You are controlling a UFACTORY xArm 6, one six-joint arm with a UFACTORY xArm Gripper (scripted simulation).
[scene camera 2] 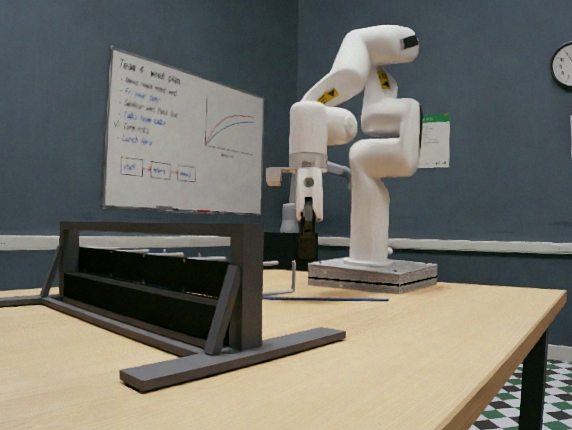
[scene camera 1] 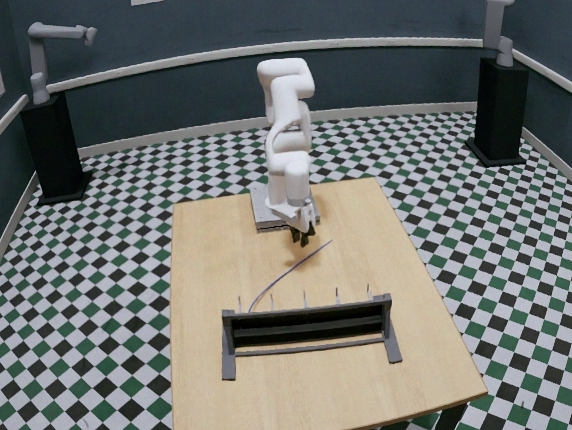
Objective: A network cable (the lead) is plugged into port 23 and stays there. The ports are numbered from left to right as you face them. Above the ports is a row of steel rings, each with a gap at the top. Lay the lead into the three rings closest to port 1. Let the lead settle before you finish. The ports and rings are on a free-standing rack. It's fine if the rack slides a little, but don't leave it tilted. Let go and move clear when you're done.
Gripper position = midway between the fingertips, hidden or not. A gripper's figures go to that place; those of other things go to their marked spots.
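A grey rack (scene camera 2: 184,316) sits 590 mm from the lens. As for my own gripper (scene camera 2: 306,258), I find it 940 mm from the lens.
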